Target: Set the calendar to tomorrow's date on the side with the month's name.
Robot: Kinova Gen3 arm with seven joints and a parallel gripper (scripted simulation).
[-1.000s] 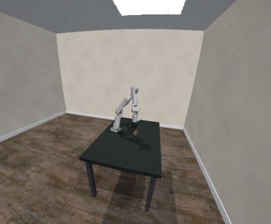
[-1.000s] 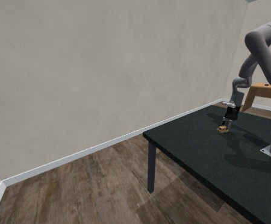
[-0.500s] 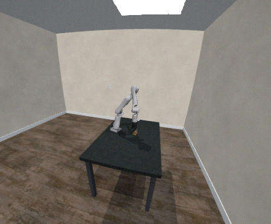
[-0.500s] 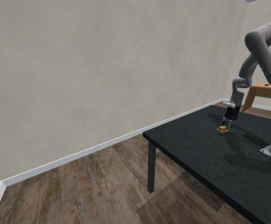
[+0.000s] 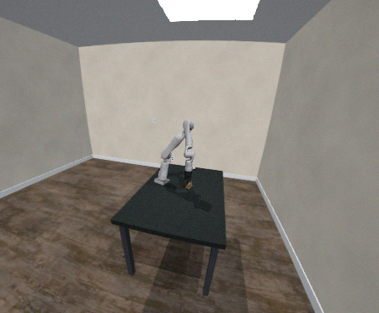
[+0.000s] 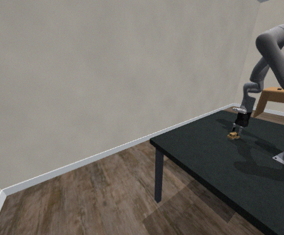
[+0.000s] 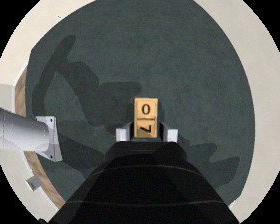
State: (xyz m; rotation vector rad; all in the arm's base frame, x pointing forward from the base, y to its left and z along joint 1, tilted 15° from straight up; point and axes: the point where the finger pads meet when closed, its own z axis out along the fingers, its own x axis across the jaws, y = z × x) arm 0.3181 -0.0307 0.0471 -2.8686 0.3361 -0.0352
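Now: the wooden date cube 40 mm below my hand.
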